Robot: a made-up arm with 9 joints. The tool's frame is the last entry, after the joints. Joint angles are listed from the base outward. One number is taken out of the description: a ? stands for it. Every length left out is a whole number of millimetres.
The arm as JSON. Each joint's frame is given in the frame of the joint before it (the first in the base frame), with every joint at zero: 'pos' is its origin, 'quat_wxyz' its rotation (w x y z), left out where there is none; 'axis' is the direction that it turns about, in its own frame. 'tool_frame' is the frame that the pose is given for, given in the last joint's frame.
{
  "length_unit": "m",
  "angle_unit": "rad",
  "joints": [
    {
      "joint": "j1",
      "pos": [
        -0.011,
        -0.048,
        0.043
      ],
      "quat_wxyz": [
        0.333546,
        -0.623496,
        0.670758,
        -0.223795
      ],
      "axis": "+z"
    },
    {
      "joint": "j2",
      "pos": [
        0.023,
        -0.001,
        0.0
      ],
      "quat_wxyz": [
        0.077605,
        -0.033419,
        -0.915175,
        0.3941
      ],
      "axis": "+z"
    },
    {
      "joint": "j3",
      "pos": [
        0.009,
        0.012,
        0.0
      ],
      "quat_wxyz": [
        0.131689,
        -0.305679,
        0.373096,
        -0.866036
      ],
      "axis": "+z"
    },
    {
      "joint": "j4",
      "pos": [
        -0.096,
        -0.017,
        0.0
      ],
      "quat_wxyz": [
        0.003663,
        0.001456,
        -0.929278,
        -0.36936
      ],
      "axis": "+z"
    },
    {
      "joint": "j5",
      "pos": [
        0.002,
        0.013,
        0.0
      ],
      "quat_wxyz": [
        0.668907,
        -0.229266,
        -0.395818,
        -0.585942
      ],
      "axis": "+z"
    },
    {
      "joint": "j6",
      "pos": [
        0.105,
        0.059,
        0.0
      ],
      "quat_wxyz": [
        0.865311,
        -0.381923,
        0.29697,
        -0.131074
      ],
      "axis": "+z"
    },
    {
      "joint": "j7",
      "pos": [
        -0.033,
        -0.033,
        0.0
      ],
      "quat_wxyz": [
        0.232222,
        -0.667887,
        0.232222,
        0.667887
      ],
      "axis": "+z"
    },
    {
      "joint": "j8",
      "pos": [
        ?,
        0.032,
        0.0
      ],
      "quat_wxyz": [
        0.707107,
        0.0,
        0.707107,
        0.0
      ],
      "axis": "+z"
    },
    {
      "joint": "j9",
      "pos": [
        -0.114,
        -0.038,
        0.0
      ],
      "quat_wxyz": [
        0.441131,
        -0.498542,
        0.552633,
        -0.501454
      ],
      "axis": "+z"
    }
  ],
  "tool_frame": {
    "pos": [
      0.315,
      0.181,
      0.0
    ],
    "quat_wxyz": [
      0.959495,
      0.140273,
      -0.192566,
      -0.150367
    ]
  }
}
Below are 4 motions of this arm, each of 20 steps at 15 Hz.
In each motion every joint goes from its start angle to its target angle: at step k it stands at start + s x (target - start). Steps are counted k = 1, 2, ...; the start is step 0. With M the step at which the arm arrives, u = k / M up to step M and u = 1 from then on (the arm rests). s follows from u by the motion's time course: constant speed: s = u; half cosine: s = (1 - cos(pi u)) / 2; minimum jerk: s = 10 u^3 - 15 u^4 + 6 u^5.
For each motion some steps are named. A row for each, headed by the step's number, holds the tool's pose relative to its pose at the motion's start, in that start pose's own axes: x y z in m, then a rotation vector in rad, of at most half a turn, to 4 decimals.
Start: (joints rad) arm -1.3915 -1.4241 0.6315 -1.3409 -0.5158 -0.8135 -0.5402 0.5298 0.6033
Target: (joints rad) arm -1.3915 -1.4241 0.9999 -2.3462 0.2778 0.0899 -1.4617 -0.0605 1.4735
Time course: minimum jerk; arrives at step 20
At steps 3, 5, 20:
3: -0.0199 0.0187 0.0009 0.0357 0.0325 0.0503
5: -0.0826 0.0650 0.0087 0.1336 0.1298 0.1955
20: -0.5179 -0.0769 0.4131 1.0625 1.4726 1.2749

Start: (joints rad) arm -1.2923 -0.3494 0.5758 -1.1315 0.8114 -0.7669 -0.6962 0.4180 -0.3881
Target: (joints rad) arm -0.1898 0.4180 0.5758 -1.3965 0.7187 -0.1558 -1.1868 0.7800 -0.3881
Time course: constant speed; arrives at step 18
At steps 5, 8, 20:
5: -0.0276 0.0345 0.0073 0.0528 -0.0493 0.1784
8: -0.0406 0.0600 0.0229 0.1095 -0.0868 0.2709
20: -0.0918 0.1605 0.1558 0.4549 -0.2215 0.5115

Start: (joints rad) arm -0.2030 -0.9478 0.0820 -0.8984 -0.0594 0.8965 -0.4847 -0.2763 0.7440
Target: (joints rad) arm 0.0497 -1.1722 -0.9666 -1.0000 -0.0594 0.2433 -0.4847 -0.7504 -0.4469
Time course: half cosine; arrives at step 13
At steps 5, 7, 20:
5: 0.0212 -0.0378 -0.0384 0.0431 0.0897 -0.3329
7: 0.0177 -0.0714 -0.0675 0.0527 0.1713 -0.5831
20: -0.0408 -0.1296 -0.1132 0.0192 0.3737 -1.0465

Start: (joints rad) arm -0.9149 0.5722 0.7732 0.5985 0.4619 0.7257 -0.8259 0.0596 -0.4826
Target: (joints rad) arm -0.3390 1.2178 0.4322 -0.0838 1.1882 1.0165 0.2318 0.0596 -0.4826
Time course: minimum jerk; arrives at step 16
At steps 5, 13, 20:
5: 0.0697 -0.1053 -0.0073 -0.1736 -0.0873 -0.2644
13: 0.0199 -0.5018 0.1922 -0.6893 -0.5029 -1.4310
20: -0.0005 -0.5137 0.2064 -0.7085 -0.5255 -1.5043

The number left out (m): 0.037
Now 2 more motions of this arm.
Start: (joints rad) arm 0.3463 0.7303 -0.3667 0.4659 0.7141 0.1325 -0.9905 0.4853 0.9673
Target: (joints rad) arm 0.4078 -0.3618 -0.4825 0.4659 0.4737 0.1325 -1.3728 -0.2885 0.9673
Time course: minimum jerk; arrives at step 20
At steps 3, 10, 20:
3: -0.0009 0.0146 0.0051 0.0410 -0.0005 0.0143
10: -0.0702 0.2114 0.1588 0.6951 0.0016 0.3603
20: -0.2257 0.2495 0.3389 1.1672 -0.0310 0.8890

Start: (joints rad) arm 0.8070 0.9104 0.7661 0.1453 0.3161 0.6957 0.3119 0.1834 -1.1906
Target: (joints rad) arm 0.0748 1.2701 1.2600 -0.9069 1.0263 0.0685 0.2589 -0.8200 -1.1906
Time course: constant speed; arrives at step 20
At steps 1, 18, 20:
1: 0.0105 -0.0169 -0.0154 -0.0337 0.0440 -0.0837
18: -0.2110 -0.2830 -0.1382 -0.9469 0.9745 -1.3563
20: -0.2584 -0.2829 -0.1186 -1.0738 1.1045 -1.4892

